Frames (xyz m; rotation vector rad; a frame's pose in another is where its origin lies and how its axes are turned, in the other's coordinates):
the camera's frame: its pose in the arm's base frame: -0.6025 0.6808 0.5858 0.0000 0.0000 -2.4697
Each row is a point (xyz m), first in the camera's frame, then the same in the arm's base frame.
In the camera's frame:
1: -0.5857 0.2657 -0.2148
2: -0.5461 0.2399 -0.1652
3: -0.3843 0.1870 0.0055
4: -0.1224 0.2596 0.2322
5: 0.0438 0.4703 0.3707
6: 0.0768 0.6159 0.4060
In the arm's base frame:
1: 0.0213 0.8374 0.3710
2: -0.0258 0.8330 0.4206
3: -0.1853 0.7737 0.5913
4: -0.3451 0.5538 0.8180
5: -0.3440 0.2855 0.9565
6: -0.2792 0.1510 0.9918

